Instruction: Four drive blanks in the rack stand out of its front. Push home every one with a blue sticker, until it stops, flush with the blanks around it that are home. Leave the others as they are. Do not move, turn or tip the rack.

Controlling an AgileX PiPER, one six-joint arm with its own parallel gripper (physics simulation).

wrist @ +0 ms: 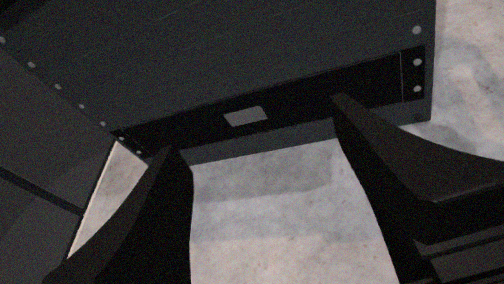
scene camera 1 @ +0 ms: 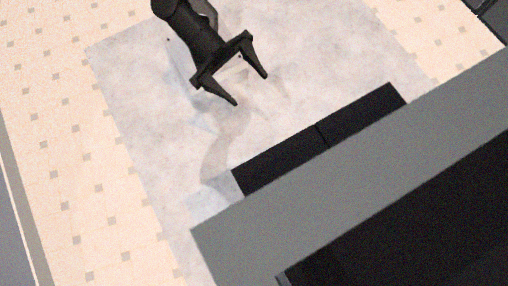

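The rack (scene camera 1: 350,145) (wrist: 425,107) shows its grey top in the scene view, running diagonally. Two dark blanks (scene camera 1: 280,160) (scene camera 1: 362,114) stand out of its front side by side, with a thin seam between them; their front faces are hidden there. In the wrist view a black panel low in the rack front bears a pale grey sticker (wrist: 245,116). No blue sticker shows. My gripper (scene camera 1: 251,91) (wrist: 255,137) is open and empty. In the scene view it is apart from the two blanks, up and left of them. In the wrist view its fingertips overlap the black panel; contact cannot be told.
A pale marbled mat (scene camera 1: 150,125) (wrist: 280,215) lies under the arm, on a cream tiled floor (scene camera 1: 55,115). Dark cabinet-like surfaces (wrist: 40,145) stand at the left of the wrist view. Dark boxes (scene camera 1: 495,25) show at the scene view's upper right corner.
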